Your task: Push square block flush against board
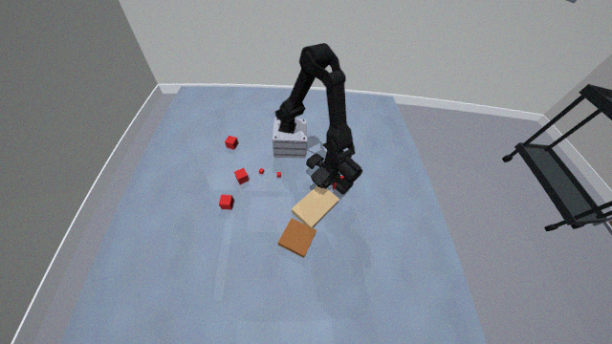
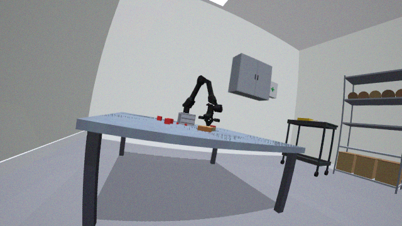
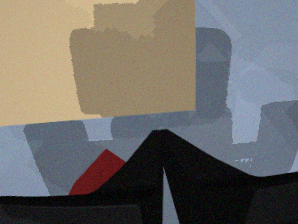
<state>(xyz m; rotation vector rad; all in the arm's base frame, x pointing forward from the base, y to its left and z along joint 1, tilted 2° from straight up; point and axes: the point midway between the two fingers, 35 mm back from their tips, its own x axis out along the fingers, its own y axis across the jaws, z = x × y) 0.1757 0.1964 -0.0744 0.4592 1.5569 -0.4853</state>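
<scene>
Now: gripper tip 100 mm short of the tan board, 30 mm to the left of it and 10 mm below it. The rest, counted from my gripper tip: orange-brown square block 240 mm ahead, 70 mm to the right, 10 mm above.
</scene>
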